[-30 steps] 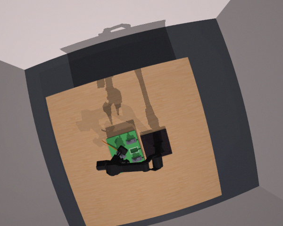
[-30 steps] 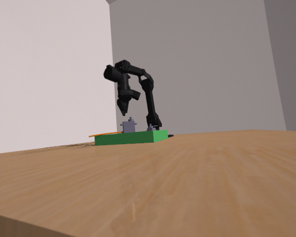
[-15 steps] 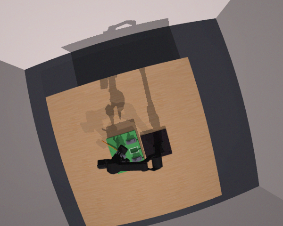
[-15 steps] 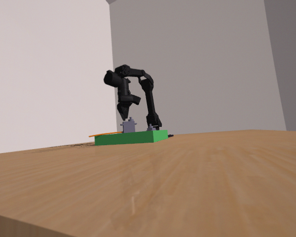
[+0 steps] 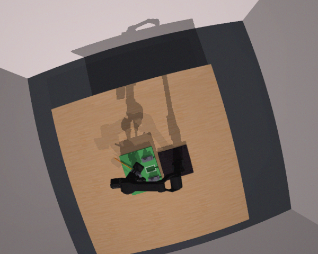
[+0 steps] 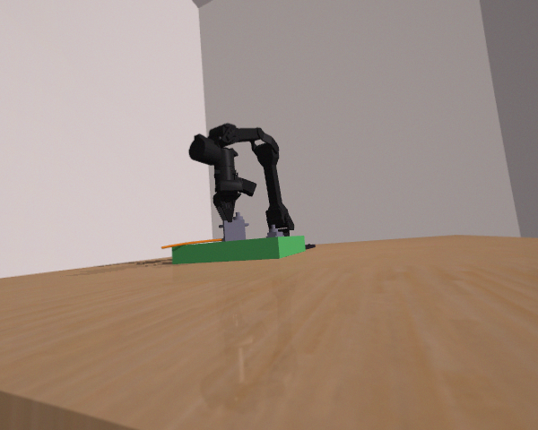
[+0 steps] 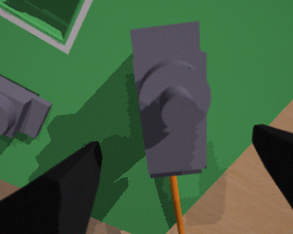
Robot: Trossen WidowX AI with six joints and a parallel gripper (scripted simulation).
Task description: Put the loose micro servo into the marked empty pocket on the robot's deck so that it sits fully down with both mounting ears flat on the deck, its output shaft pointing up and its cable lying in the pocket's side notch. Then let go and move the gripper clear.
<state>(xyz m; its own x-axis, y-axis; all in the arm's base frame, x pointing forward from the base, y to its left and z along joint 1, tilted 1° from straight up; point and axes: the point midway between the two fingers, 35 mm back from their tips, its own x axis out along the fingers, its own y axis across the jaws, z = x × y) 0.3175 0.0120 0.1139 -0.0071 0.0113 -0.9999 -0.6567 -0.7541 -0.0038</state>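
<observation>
Right now the green deck is 1 cm behind my gripper tip, 2 cm to the left of it and 7 cm below it.
</observation>
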